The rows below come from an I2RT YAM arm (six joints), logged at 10 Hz.
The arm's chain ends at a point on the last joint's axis. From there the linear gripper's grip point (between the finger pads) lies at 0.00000 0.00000 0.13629 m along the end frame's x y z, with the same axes.
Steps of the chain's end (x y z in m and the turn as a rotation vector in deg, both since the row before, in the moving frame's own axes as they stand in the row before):
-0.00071 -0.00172 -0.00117 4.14 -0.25 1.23
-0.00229 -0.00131 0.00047 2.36 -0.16 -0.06
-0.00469 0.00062 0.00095 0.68 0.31 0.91
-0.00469 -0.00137 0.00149 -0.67 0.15 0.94
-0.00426 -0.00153 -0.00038 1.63 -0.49 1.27
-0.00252 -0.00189 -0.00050 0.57 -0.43 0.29
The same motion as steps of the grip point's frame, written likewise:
-0.00120 -0.01156 -0.00153 4.14 -0.25 1.23
-0.00267 -0.00692 0.00035 2.36 -0.16 -0.06
-0.00394 -0.00099 0.00094 0.68 0.31 0.91
-0.00435 0.00023 0.00148 -0.67 0.15 0.94
-0.00538 -0.00542 -0.00044 1.63 -0.49 1.27
-0.00354 -0.00325 -0.00051 0.57 -0.43 0.29

